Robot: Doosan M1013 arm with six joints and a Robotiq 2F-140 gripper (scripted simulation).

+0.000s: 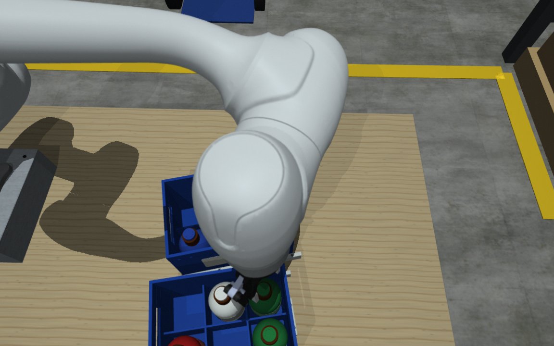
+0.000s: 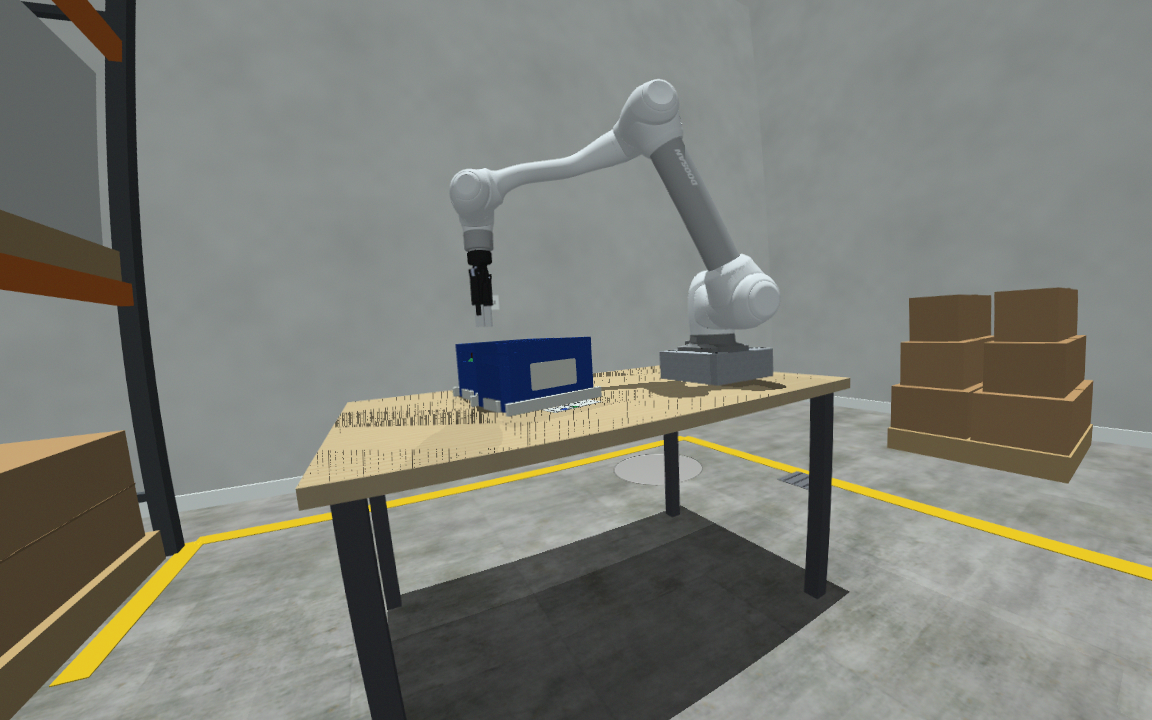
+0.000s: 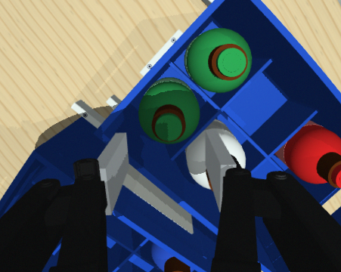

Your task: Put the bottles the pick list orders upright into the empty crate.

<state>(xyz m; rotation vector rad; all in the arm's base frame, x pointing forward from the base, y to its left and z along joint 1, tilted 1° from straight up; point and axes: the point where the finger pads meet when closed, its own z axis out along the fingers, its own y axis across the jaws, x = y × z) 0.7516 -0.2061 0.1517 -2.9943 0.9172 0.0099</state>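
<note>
Right now the white bottle is 80 mm behind my hand, 10 mm to the right of it and 170 mm below it. Also, from my hand: pick list 140 mm behind, 300 mm to the left, 250 mm below; then blue bottle 170 mm behind, 110 mm to the left, 170 mm below; then red bottle 160 mm behind, 120 mm to the right, 170 mm below.
</note>
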